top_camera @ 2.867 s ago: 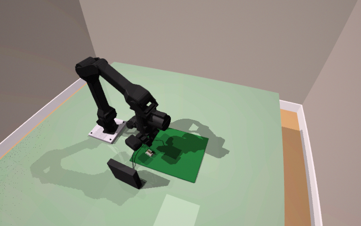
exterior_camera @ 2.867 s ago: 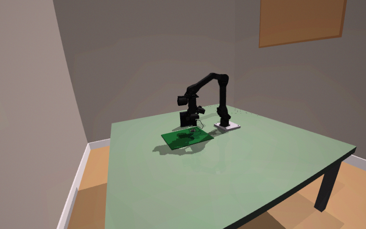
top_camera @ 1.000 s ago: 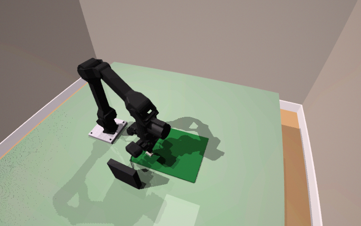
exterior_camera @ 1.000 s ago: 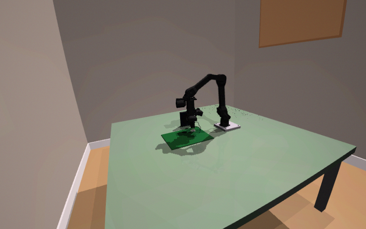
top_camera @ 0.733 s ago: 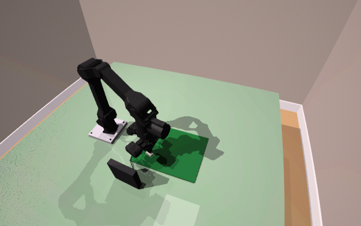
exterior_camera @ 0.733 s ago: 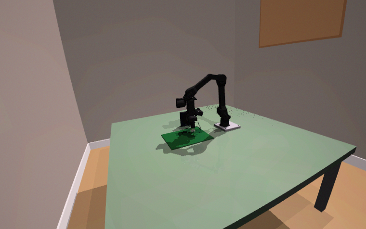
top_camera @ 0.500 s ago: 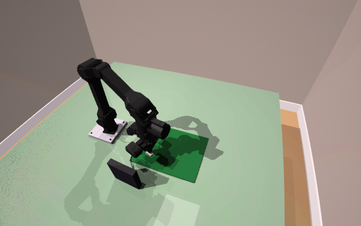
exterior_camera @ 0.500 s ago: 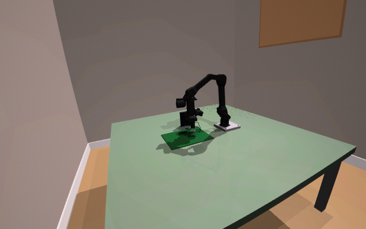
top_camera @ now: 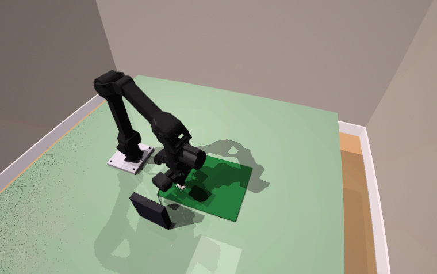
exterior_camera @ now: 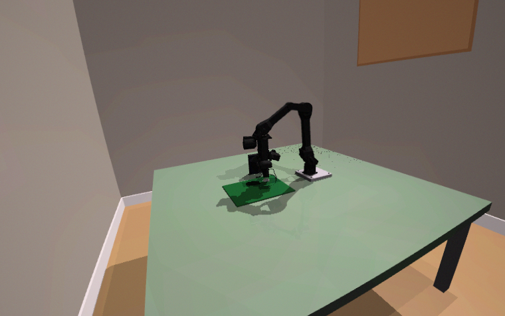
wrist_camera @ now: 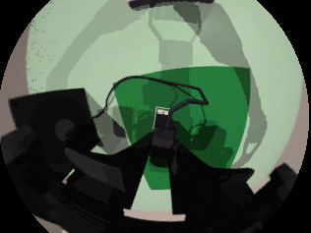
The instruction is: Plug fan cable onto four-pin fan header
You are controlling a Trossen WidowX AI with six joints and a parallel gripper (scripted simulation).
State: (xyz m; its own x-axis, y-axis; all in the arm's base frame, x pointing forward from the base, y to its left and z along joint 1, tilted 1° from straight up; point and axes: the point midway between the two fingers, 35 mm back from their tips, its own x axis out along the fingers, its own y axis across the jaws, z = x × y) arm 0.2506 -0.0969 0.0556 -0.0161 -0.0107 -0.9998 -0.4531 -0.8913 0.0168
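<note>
Now: gripper tip 10 mm below the dark plug and 10 mm past it. Also, from my gripper tip: black fan 130 mm to the right, 50 mm behind, 20 mm above; then green board 80 mm ahead, 50 mm to the left, 50 mm below.
</note>
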